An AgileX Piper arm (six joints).
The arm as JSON. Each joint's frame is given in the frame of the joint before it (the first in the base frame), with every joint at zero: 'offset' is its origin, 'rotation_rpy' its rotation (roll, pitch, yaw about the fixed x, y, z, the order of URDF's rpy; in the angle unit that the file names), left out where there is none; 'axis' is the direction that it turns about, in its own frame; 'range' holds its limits. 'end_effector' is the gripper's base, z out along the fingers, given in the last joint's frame.
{
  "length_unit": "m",
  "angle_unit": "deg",
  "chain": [
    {
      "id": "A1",
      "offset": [
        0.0,
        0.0,
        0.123
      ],
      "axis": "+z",
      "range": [
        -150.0,
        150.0
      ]
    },
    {
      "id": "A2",
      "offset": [
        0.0,
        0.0,
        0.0
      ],
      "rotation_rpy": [
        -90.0,
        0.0,
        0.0
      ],
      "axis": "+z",
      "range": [
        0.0,
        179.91
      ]
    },
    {
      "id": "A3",
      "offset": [
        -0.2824,
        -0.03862,
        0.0
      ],
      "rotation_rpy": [
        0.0,
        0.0,
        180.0
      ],
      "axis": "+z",
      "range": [
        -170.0,
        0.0
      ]
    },
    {
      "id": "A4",
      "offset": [
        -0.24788,
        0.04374,
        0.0
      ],
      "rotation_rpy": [
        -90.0,
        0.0,
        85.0
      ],
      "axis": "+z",
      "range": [
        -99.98,
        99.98
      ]
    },
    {
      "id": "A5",
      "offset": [
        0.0,
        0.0,
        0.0
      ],
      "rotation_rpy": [
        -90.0,
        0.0,
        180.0
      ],
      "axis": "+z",
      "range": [
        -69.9,
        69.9
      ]
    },
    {
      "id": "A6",
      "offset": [
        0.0,
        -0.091,
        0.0
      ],
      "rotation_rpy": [
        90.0,
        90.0,
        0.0
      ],
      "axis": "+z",
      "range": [
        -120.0,
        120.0
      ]
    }
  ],
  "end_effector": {
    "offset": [
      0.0,
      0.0,
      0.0
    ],
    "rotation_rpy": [
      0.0,
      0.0,
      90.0
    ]
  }
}
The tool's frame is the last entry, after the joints.
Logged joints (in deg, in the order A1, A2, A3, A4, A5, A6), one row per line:
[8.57 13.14 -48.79 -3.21 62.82 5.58]
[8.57 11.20 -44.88 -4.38 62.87 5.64]
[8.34 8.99 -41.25 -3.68 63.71 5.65]
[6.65 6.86 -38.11 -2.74 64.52 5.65]
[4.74 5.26 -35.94 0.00 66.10 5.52]
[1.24 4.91 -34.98 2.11 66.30 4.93]
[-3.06 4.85 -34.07 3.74 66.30 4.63]
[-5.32 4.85 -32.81 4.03 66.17 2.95]
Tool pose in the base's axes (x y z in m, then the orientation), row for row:
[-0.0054 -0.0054 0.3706 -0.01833 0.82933 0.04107 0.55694]
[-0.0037 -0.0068 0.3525 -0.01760 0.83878 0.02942 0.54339]
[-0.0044 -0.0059 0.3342 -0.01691 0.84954 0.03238 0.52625]
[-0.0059 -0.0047 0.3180 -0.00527 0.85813 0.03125 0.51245]
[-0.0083 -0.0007 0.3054 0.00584 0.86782 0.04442 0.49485]
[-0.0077 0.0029 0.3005 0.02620 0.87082 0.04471 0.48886]
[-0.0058 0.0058 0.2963 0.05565 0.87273 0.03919 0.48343]
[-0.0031 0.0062 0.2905 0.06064 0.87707 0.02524 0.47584]
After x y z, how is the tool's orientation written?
As a quaternion, x y z w.
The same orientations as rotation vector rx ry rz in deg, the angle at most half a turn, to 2 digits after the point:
[-2.48 112.15 5.55]
[-2.39 114.08 4.00]
[-2.32 116.39 4.44]
[-0.73 118.26 4.31]
[0.81 120.52 6.17]
[3.65 121.25 6.23]
[7.77 121.81 5.47]
[8.49 122.83 3.53]

